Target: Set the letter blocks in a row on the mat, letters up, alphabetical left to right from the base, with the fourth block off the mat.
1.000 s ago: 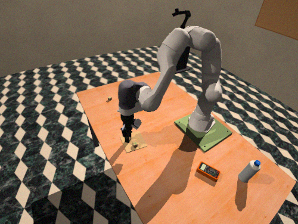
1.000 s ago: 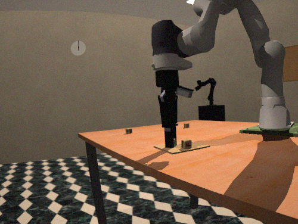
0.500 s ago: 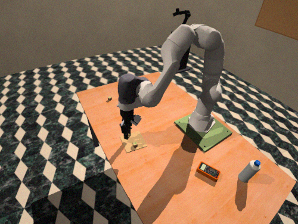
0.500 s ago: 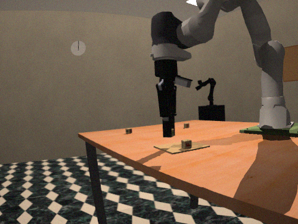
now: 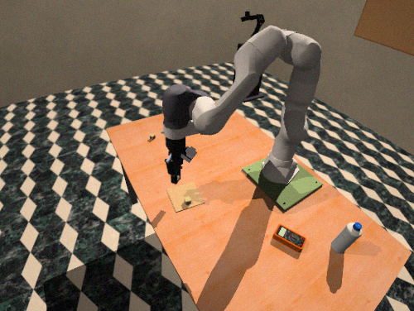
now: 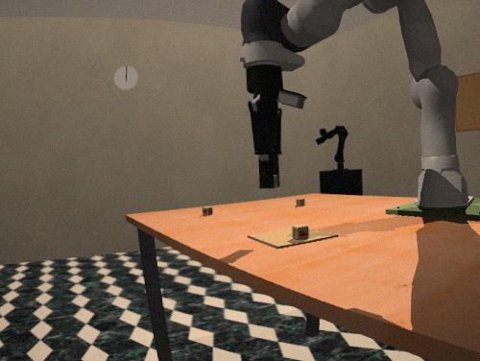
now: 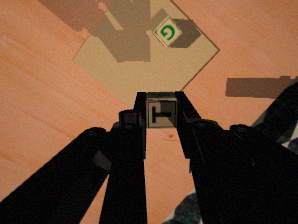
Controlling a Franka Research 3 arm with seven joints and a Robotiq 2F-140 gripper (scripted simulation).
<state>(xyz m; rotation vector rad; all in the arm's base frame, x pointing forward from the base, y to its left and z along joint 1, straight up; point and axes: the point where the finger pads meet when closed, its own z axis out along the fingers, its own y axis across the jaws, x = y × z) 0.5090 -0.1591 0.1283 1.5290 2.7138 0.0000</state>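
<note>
My gripper is now 14 cm above the tan mat, 3 cm past it and 2 cm to the right of it. Also, from my hand: multimeter (46 cm to the left, 27 cm behind, 12 cm below).
</note>
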